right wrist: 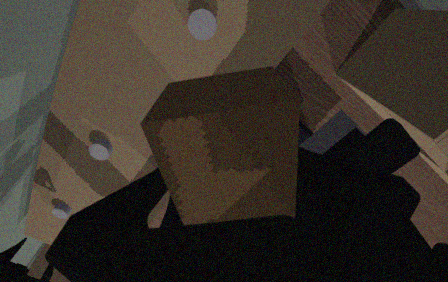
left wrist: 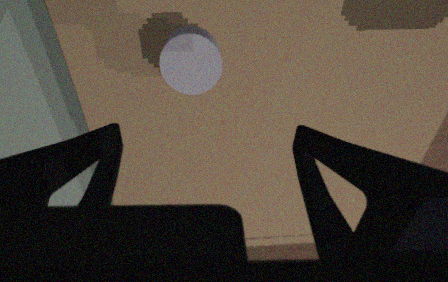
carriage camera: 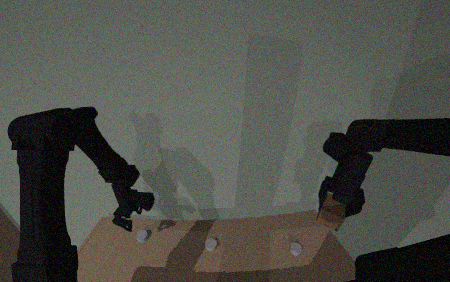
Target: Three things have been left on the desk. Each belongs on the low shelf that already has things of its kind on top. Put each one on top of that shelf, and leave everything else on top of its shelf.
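Places are measured from the left arm's base along level axes (x ahead, y left, z up), in millimetres.
Pixels of known places: left gripper, fingertip midpoint: [right wrist: 42, 245] [left wrist: 209, 135] [carriage camera: 134, 222]; right gripper, fingertip midpoint: [right wrist: 231, 155] [carriage camera: 329, 213].
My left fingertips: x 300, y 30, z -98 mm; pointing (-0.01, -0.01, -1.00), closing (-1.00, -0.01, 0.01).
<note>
Ahead of a thing's pixels: the offset from my left fingertips to its middle. Level surfaces: height alone.
Three pale grey round things stand apart in a row on a tan wooden top @(dz -129 mm) [carriage camera: 102, 255] [left wrist: 240, 175] [right wrist: 115, 85]: a left one @(dx +12, dy +4, dz -117 mm) [carriage camera: 142, 236] [left wrist: 191, 64] [right wrist: 61, 211], a middle one @(dx -6, dy -316, dz -117 mm) [carriage camera: 211, 244] [right wrist: 100, 151] and a right one @(dx -45, dy -692, dz -117 mm) [carriage camera: 296, 248] [right wrist: 202, 24]. My left gripper [carriage camera: 123, 223] [left wrist: 209, 135] is open and empty, above the top and just to the left of the left round thing in the carriage view. My right gripper [carriage camera: 330, 210] is shut on a brown block @(dx -113, dy -677, dz +206 mm) [carriage camera: 332, 217] [right wrist: 225, 150], held up near the right end of the top. The block hides its fingertips in the right wrist view.
Dark wooden boards [right wrist: 310, 95] and a blue-grey piece [right wrist: 330, 132] lie beyond the block at the right of the right wrist view. A grey-green wall or floor area [carriage camera: 200, 90] fills the carriage view behind the top. Arm shadows cross the top.
</note>
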